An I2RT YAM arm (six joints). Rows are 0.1 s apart.
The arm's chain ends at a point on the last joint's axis. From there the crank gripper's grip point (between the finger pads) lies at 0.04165 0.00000 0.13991 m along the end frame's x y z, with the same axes.
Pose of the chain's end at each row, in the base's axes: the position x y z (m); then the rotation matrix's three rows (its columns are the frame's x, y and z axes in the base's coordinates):
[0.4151, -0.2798, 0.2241], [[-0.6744, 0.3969, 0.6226], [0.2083, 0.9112, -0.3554], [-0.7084, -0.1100, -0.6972]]
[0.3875, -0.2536, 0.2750], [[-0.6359, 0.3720, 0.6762], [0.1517, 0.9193, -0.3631], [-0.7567, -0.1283, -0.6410]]
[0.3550, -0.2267, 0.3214], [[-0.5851, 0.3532, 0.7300], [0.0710, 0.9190, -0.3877], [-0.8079, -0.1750, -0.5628]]
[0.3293, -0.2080, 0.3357], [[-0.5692, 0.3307, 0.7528], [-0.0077, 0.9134, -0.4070], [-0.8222, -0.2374, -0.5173]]
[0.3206, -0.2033, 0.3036], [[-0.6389, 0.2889, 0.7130], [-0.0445, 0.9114, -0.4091], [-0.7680, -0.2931, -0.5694]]
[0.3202, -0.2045, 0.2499], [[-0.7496, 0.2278, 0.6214], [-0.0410, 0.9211, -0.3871], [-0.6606, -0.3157, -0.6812]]
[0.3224, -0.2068, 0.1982], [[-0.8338, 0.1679, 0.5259], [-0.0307, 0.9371, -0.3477], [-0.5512, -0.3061, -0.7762]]
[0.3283, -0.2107, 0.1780], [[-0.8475, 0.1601, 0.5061], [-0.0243, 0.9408, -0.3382], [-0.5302, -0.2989, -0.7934]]
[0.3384, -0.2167, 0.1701], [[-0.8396, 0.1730, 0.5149], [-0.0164, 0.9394, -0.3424], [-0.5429, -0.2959, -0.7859]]
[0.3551, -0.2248, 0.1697], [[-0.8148, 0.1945, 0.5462], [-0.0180, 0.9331, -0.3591], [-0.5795, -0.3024, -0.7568]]
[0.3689, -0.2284, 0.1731], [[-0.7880, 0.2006, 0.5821], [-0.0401, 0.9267, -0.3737], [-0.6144, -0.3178, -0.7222]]
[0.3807, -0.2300, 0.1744], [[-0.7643, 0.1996, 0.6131], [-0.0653, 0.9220, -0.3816], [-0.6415, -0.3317, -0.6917]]
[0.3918, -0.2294, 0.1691], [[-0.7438, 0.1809, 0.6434], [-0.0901, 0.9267, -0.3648], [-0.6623, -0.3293, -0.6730]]
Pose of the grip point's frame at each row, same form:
[0.4741, -0.3208, 0.0970], [[-0.6744, 0.3969, 0.6226], [0.2083, 0.9112, -0.3554], [-0.7084, -0.1100, -0.6972]]
[0.4556, -0.2981, 0.1538], [[-0.6359, 0.3720, 0.6762], [0.1517, 0.9193, -0.3631], [-0.7567, -0.1283, -0.6410]]
[0.4328, -0.2780, 0.2090], [[-0.5851, 0.3532, 0.7300], [0.0710, 0.9190, -0.3877], [-0.8079, -0.1750, -0.5628]]
[0.4109, -0.2653, 0.2291], [[-0.5692, 0.3307, 0.7528], [-0.0077, 0.9134, -0.4070], [-0.8222, -0.2374, -0.5173]]
[0.3937, -0.2624, 0.1919], [[-0.6389, 0.2889, 0.7130], [-0.0445, 0.9114, -0.4091], [-0.7680, -0.2931, -0.5694]]
[0.3759, -0.2604, 0.1271], [[-0.7496, 0.2278, 0.6214], [-0.0410, 0.9211, -0.3871], [-0.6606, -0.3157, -0.6812]]
[0.3613, -0.2567, 0.0666], [[-0.8338, 0.1679, 0.5259], [-0.0307, 0.9371, -0.3477], [-0.5512, -0.3061, -0.7762]]
[0.3638, -0.2590, 0.0449], [[-0.8475, 0.1601, 0.5061], [-0.0243, 0.9408, -0.3382], [-0.5302, -0.2989, -0.7934]]
[0.3755, -0.2653, 0.0375], [[-0.8396, 0.1730, 0.5149], [-0.0164, 0.9394, -0.3424], [-0.5429, -0.2959, -0.7859]]
[0.3976, -0.2758, 0.0397], [[-0.8148, 0.1945, 0.5462], [-0.0180, 0.9331, -0.3591], [-0.5795, -0.3024, -0.7568]]
[0.4175, -0.2824, 0.0465], [[-0.7880, 0.2006, 0.5821], [-0.0401, 0.9267, -0.3737], [-0.6144, -0.3178, -0.7222]]
[0.4346, -0.2861, 0.0509], [[-0.7643, 0.1996, 0.6131], [-0.0653, 0.9220, -0.3816], [-0.6415, -0.3317, -0.6917]]
[0.4508, -0.2842, 0.0474], [[-0.7438, 0.1809, 0.6434], [-0.0901, 0.9267, -0.3648], [-0.6623, -0.3293, -0.6730]]

